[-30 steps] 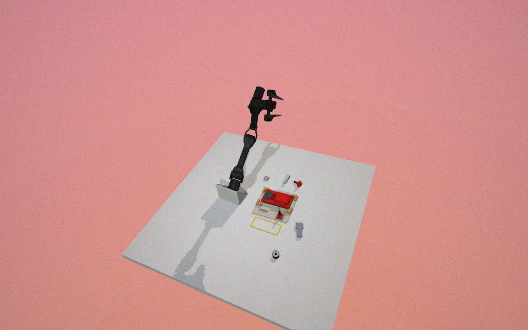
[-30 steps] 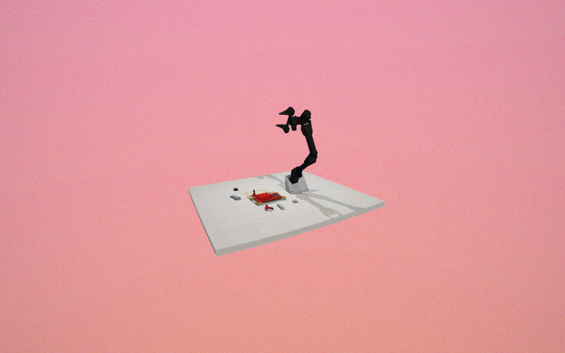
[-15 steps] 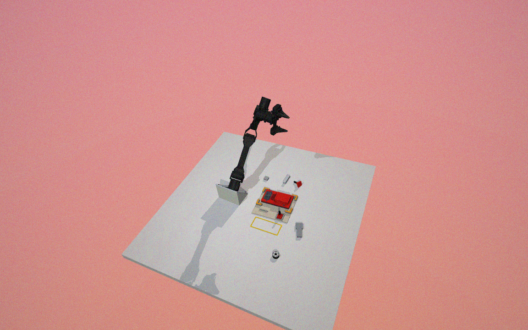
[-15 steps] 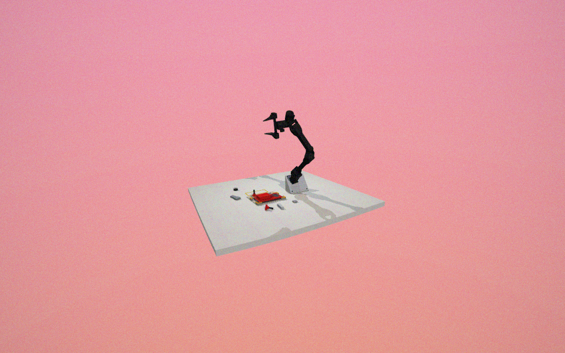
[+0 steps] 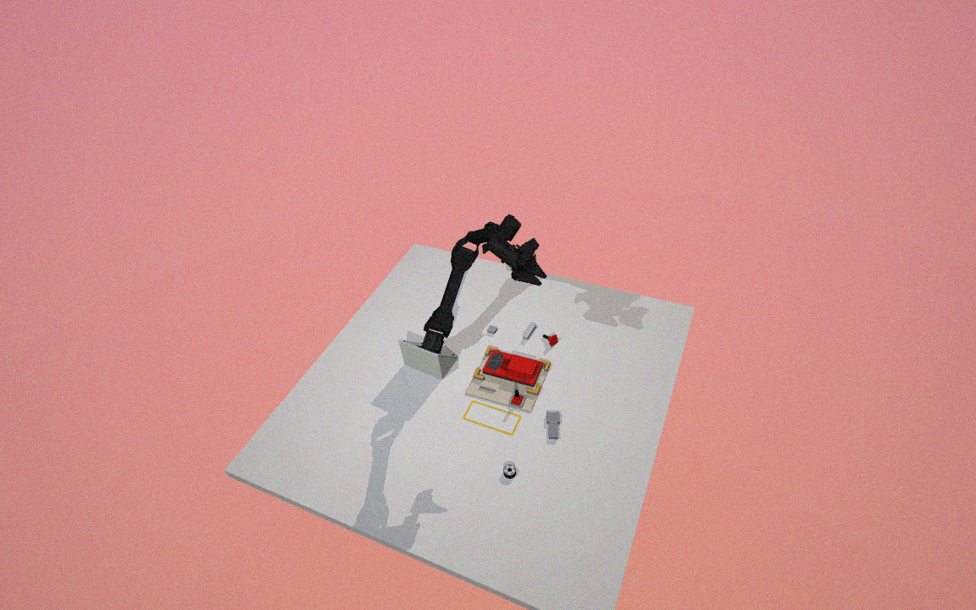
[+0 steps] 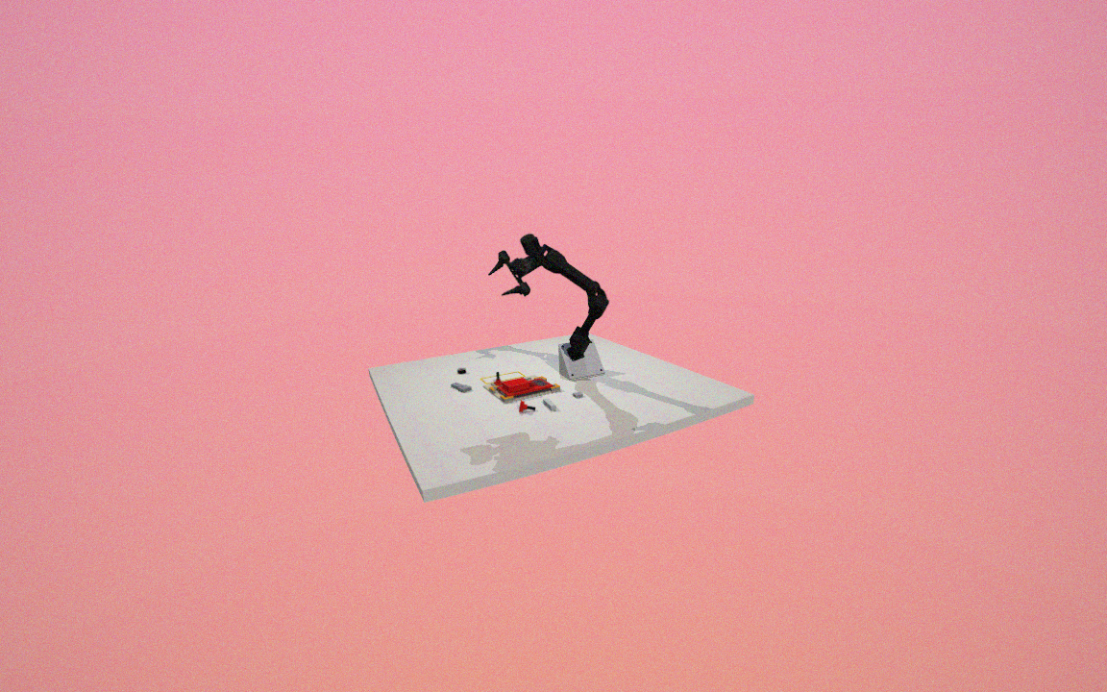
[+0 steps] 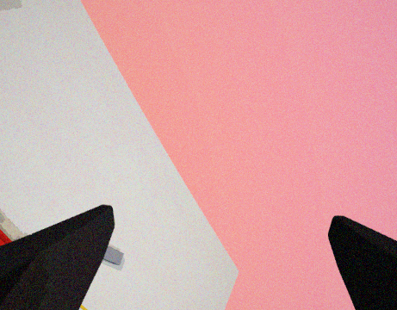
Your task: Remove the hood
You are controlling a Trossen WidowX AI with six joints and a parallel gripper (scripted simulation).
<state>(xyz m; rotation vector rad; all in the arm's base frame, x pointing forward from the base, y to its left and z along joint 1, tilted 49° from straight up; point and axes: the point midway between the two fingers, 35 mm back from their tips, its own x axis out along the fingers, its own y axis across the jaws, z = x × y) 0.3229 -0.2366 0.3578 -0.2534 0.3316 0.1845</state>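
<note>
Right now my gripper tip is 410 mm above the hood, 70 mm past it and 30 mm to the left of it. Round my gripper tip: dark wheel (440 mm below, 430 mm to the right, 20 mm ahead); grey bar (440 mm below, 170 mm to the left, 110 mm behind).
</note>
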